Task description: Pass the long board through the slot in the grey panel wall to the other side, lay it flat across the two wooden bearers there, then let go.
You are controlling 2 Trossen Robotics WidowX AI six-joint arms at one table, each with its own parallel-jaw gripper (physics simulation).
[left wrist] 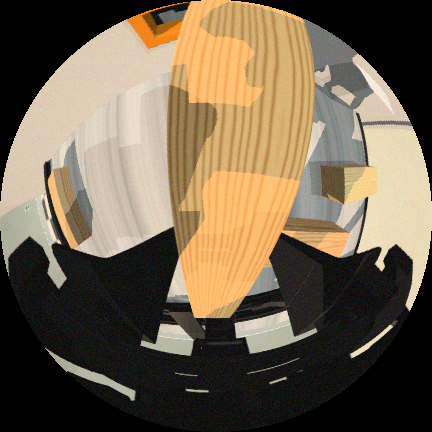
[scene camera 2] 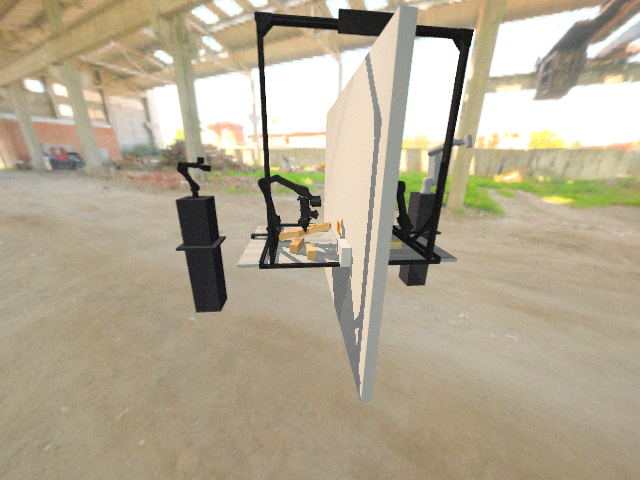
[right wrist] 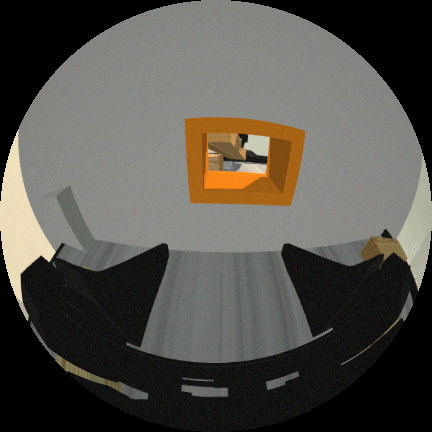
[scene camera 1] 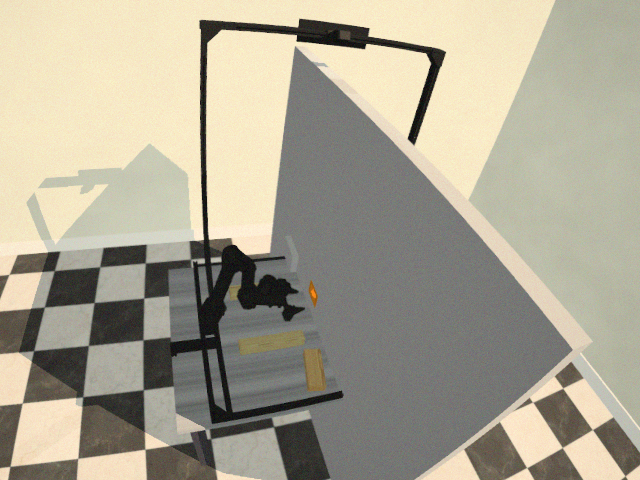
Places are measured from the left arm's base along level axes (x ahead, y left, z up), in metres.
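Where they show: left gripper, between the fingertips: [left wrist: 224, 232] [scene camera 2: 306, 230]; right gripper, between the fingertips: [right wrist: 227, 250] [scene camera 1: 301, 300]; right arm's base, origin of its link: [scene camera 2: 404, 236] [scene camera 1: 208, 328].
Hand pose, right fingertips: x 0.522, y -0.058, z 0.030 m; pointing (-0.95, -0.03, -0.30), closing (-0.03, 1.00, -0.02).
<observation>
After its pixels a point has its place.
The long board [scene camera 2: 318, 227] @[y -0.087, x 0.295, z 0.097 m] [left wrist: 240, 140] @[y -0.052, x 0.275, z 0.096 m] is held above the table on the near side of the grey panel wall [scene camera 1: 413, 258] @[y 0.396, x 0.482, z 0.707 m] [scene camera 2: 351, 144] @[y -0.284, x 0.432, z 0.573 m] [right wrist: 215, 60] @[y -0.068, x 0.483, z 0.170 m]. My left gripper [scene camera 2: 305, 228] @[y -0.039, x 0.222, z 0.062 m] [left wrist: 224, 232] @[y -0.039, x 0.222, z 0.062 m] is shut on it. The board's front end is close to the orange-framed slot [scene camera 1: 313, 294] @[y -0.058, x 0.473, z 0.059 m] [scene camera 2: 338, 227] @[y -0.010, x 0.437, z 0.073 m] [left wrist: 144, 35] [right wrist: 245, 125] @[y -0.047, x 0.484, z 0.113 m], on its own side of the wall. Part of the board shows through the opening in the right wrist view. My right gripper [scene camera 1: 298, 300] @[y -0.058, x 0.522, z 0.030 m] [right wrist: 227, 250] @[y -0.058, x 0.522, z 0.030 m] is open and empty, facing the slot across the wall. Two pale wooden bearers show there, one [scene camera 1: 271, 342] @[y 0.120, x 0.691, z 0.024 m] fully, the other [scene camera 1: 234, 292] @[y -0.147, x 0.791, z 0.025 m] partly behind the arm.
A wooden block [scene camera 1: 314, 369] @[y 0.263, x 0.561, z 0.019 m] [right wrist: 382, 248] @[y 0.194, x 0.544, z 0.019 m] lies beside the wall on the right arm's side. Loose blocks [scene camera 2: 296, 244] @[y -0.212, x 0.156, z 0.031 m] [scene camera 2: 310, 251] @[y -0.318, x 0.231, z 0.028 m] lie on the left arm's table; a block [left wrist: 70, 207] @[y 0.225, x 0.279, z 0.003 m] and another [left wrist: 350, 180] @[y -0.213, x 0.240, z 0.031 m] show in the left wrist view. A black frame [scene camera 1: 203, 144] @[y -0.341, x 0.888, z 0.607 m] [scene camera 2: 265, 103] @[y -0.379, x 0.037, z 0.718 m] surrounds the tables.
</observation>
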